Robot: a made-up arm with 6 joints. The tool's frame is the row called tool.
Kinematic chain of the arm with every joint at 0, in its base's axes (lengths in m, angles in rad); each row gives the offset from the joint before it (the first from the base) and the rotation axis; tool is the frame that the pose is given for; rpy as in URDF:
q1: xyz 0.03 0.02 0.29 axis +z
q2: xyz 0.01 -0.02 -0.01 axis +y
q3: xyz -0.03 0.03 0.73 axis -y
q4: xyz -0.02 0.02 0 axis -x
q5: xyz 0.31 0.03 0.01 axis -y
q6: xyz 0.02 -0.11 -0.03 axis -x
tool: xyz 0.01 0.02 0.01 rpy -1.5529 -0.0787 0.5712
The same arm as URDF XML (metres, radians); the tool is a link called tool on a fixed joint. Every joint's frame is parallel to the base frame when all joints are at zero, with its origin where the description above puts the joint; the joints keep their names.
<robot name="arm">
<joint name="tool_fixed" type="fixed"><parent link="link6"/><child link="tool"/><origin xyz="0.01 0.02 0.01" rpy="-1.5529 -0.0787 0.5712"/></joint>
<joint name="q6" type="continuous"><parent link="link5"/><child link="link6"/><origin xyz="0.02 -0.11 -0.03" rpy="0 0 0"/><axis xyz="-1 0 0"/></joint>
<joint name="q5" type="continuous"><parent link="link4"/><child link="link5"/><origin xyz="0.31 0.03 0.01" rpy="0 0 0"/><axis xyz="0 -1 0"/></joint>
<joint name="q4" type="continuous"><parent link="link3"/><child link="link4"/><origin xyz="-0.02 0.02 0" rpy="0 0 0"/><axis xyz="-1 0 0"/></joint>
<joint name="q3" type="continuous"><parent link="link2"/><child link="link3"/><origin xyz="-0.03 0.03 0.73" rpy="0 0 0"/><axis xyz="0 -1 0"/></joint>
<joint name="q2" type="continuous"><parent link="link1"/><child link="link2"/><origin xyz="0.01 -0.02 -0.01" rpy="0 0 0"/><axis xyz="0 1 0"/></joint>
<joint name="q1" type="continuous"><parent link="base"/><child link="link1"/><origin xyz="0.03 0.02 0.29" rpy="0 0 0"/><axis xyz="0 0 1"/></joint>
<link name="base"/>
<link name="link1"/>
<link name="link2"/>
<link name="link3"/>
<link name="link4"/>
<link name="link5"/>
<link name="link6"/>
<link name="tool"/>
</robot>

